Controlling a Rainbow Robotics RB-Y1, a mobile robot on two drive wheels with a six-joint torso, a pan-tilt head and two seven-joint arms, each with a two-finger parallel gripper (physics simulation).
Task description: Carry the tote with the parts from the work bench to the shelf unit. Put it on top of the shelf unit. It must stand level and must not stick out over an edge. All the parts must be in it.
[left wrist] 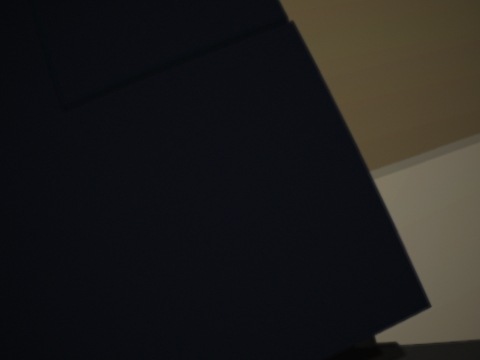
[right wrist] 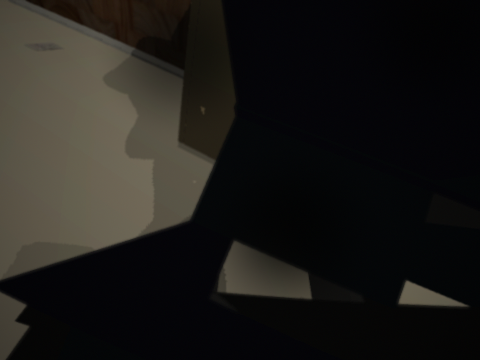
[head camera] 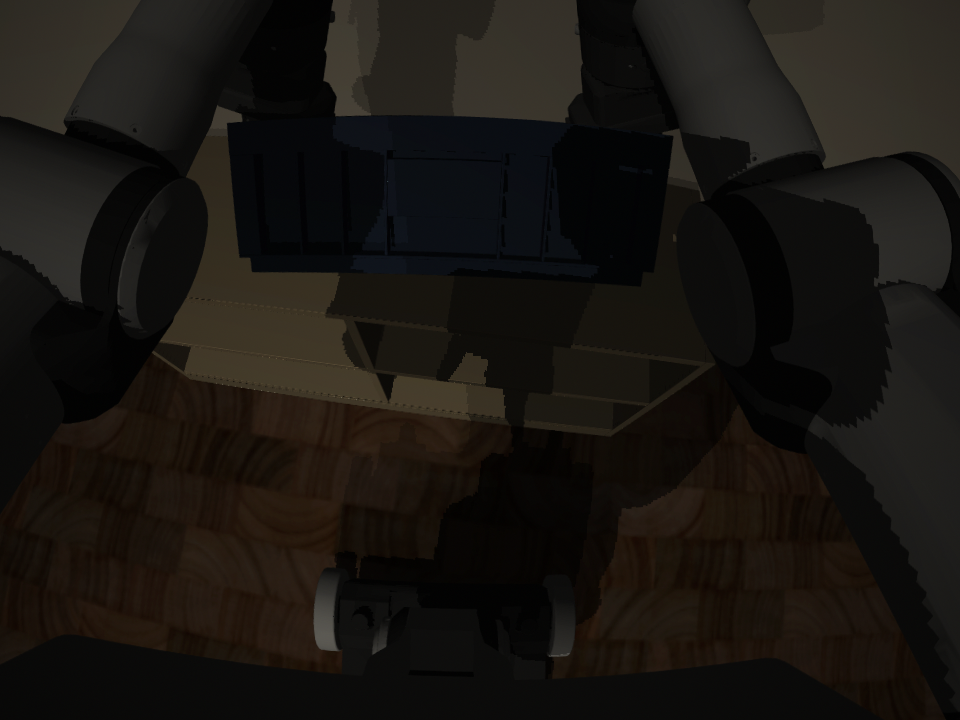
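Places are measured from the robot's base along level axes (x down, y ahead, z right), in metres.
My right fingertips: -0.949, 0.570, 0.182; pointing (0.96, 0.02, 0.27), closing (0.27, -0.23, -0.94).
Behind a point stands the place of what it marks, as x, y, z.
The dark blue tote [head camera: 449,197] {-0.978, 0.476, -0.005} hangs level between my two arms in the head view, above the top of the tan shelf unit [head camera: 433,349] {-0.346, 0.570, -0.039}. My left gripper [head camera: 290,96] is shut on the tote's left end. My right gripper [head camera: 612,96] is shut on its right end. The fingertips are hidden behind the tote's rim. The tote's inside is hidden, so the parts are out of sight. In the left wrist view the tote's dark wall [left wrist: 186,193] fills most of the picture. In the right wrist view the tote [right wrist: 329,174] is a black shape.
The shelf unit stands against the pale wall [right wrist: 69,155], its front edge over the wooden floor [head camera: 232,526] {-0.001, 0.174, -0.579}. My base and wheels [head camera: 442,612] are on the floor just in front of it. A skirting board [right wrist: 116,46] runs along the wall.
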